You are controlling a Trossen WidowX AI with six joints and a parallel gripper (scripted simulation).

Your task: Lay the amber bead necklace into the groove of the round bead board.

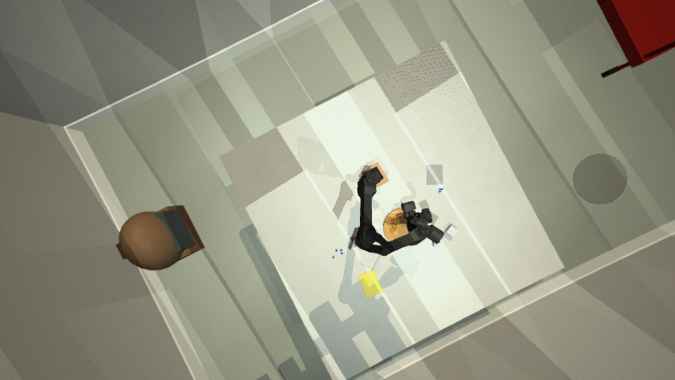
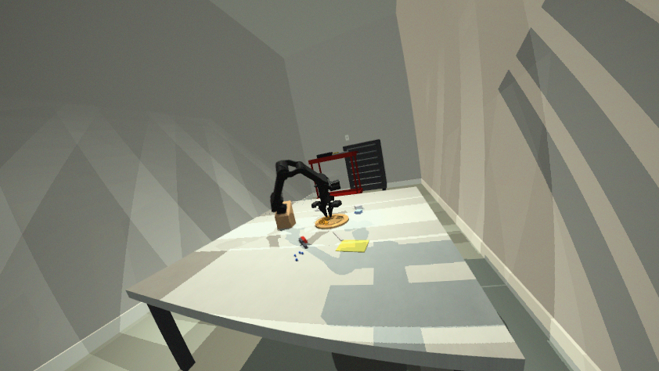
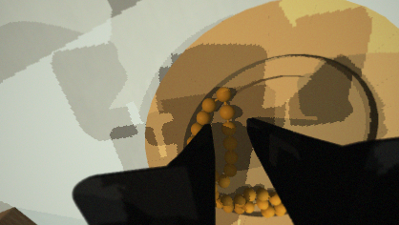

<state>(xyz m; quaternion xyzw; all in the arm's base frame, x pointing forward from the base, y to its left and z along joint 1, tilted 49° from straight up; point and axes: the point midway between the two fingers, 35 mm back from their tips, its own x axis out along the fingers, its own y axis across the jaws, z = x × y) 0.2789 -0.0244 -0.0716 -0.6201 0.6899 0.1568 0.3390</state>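
The round bead board is 4 cm to the right of my gripper tip, 3 cm ahead of it and 1 cm below it. Round my gripper tip: grey square 24 cm to the left, 12 cm behind, 1 cm below; then light blue cube 18 cm ahead, 7 cm to the left, 1 cm below; then white cube 17 cm ahead, 16 cm to the left.
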